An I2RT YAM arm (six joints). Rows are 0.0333 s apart.
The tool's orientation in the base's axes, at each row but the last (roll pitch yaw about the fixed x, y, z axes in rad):
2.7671, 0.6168, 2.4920
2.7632, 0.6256, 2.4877
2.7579, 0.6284, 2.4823
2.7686, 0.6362, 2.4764
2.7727, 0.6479, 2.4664
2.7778, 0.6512, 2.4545
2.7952, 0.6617, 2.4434
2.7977, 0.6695, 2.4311
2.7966, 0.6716, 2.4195
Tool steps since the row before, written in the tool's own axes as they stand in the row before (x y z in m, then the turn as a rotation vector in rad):
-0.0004, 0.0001, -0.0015, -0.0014, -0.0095, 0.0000
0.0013, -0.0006, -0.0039, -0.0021, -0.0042, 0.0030
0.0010, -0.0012, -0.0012, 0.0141, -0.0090, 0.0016
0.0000, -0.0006, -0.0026, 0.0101, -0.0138, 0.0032
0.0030, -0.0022, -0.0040, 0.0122, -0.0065, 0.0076
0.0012, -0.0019, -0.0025, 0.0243, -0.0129, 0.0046
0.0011, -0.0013, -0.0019, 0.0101, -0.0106, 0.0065
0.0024, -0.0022, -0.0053, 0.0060, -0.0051, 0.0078
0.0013, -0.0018, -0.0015, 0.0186, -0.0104, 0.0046
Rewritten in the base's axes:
-0.0007, -0.0001, 0.0014, -0.0028, -0.0089, -0.0020
-0.0036, 0.0003, 0.0020, 0.0017, -0.0048, -0.0023
-0.0019, -0.0005, -0.0001, -0.0115, -0.0009, -0.0122
-0.0020, -0.0004, 0.0018, -0.0099, -0.0071, -0.0124
-0.0054, -0.0001, 0.0005, -0.0052, -0.0001, -0.0149
-0.0032, -0.0008, 0.0006, -0.0174, 0.0008, -0.0218
-0.0025, -0.0003, 0.0004, -0.0065, -0.0047, -0.0139
-0.0059, 0.0000, 0.0018, -0.0007, -0.0022, -0.0108
-0.0026, -0.0006, -0.0002, -0.0127, 0.0002, -0.0177

